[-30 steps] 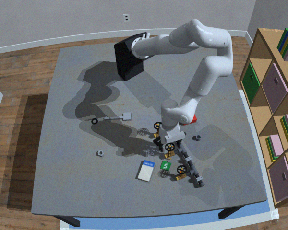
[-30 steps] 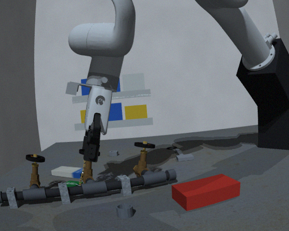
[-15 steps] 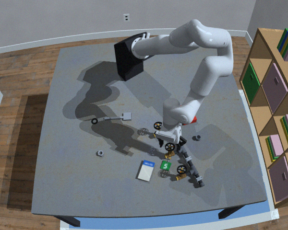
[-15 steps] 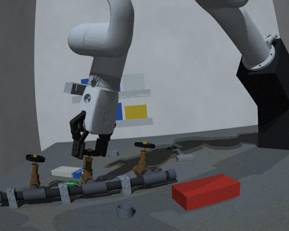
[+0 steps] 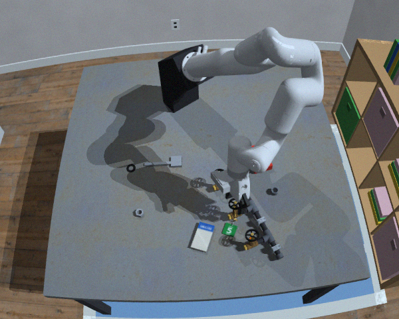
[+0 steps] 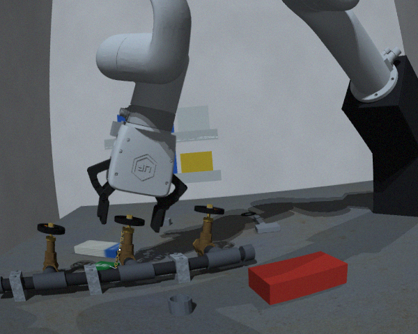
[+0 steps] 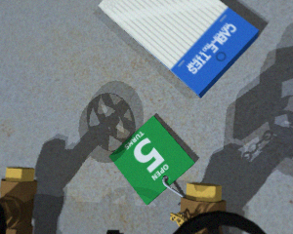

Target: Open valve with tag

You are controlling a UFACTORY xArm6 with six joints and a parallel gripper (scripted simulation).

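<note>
Right now the green tag is 6 cm ahead of my hand and 9 cm below it. The rest, counted from my hand: notepad 13 cm ahead, 9 cm to the right, 8 cm below; grey flat tool 16 cm behind, 32 cm to the right, 8 cm below; red block 27 cm behind, 5 cm to the left, 7 cm below.
</note>
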